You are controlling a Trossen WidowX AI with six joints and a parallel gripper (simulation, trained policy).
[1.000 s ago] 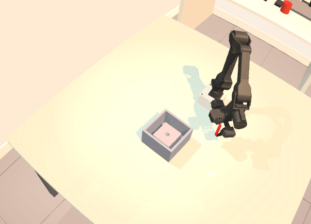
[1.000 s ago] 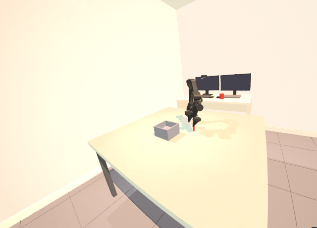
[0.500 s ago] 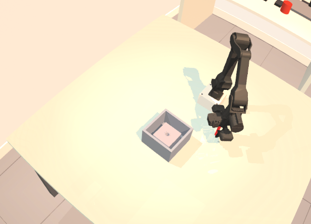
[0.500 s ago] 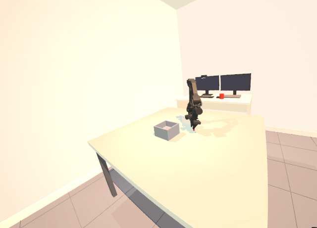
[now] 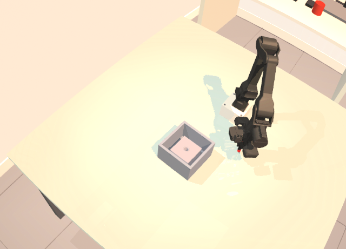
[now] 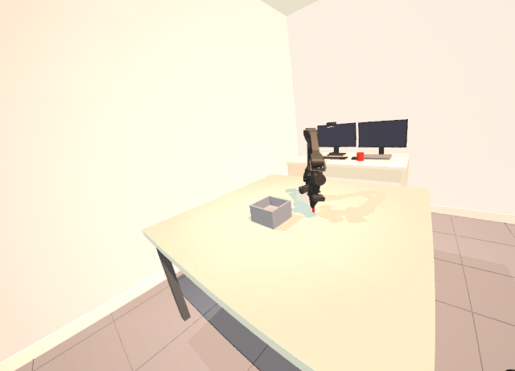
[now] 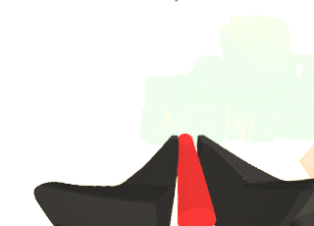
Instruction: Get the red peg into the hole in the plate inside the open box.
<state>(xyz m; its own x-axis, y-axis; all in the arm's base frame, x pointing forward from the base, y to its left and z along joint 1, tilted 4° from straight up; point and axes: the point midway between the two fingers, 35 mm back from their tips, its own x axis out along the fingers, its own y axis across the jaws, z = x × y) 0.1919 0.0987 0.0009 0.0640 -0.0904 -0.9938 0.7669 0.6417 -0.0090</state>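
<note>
The pale plate lies 150 mm ahead of my gripper tip, 170 mm to the right of it and 10 mm above it. The rest, counted from my gripper tip: grey box: 150 mm ahead, 170 mm to the right, 10 mm below; red peg: 10 mm behind, 10 mm to the left, 10 mm above.
</note>
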